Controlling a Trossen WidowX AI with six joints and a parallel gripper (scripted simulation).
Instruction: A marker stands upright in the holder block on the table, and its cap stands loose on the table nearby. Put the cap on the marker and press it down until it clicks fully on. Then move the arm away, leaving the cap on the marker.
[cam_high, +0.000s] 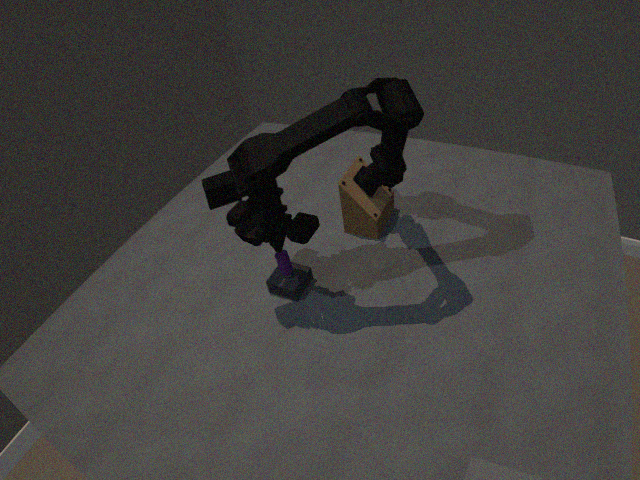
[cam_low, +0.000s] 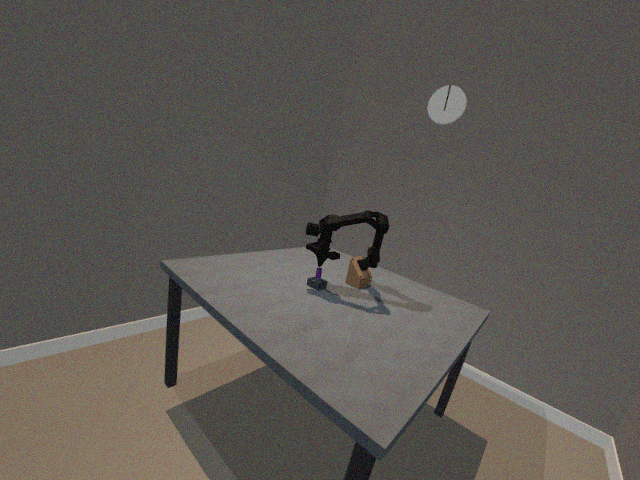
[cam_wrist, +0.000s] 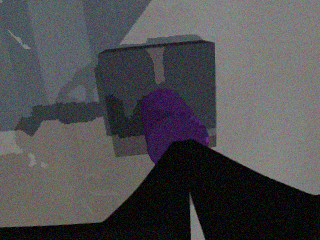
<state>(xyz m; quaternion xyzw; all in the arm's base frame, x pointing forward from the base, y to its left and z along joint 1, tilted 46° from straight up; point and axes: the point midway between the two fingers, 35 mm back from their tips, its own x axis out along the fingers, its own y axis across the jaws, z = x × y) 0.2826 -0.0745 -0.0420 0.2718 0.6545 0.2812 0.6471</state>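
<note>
Right now my gripper tip is 10 mm to the right of the marker and 20 mm above it. Round my gripper tip: purple cap 30 mm below.
</note>
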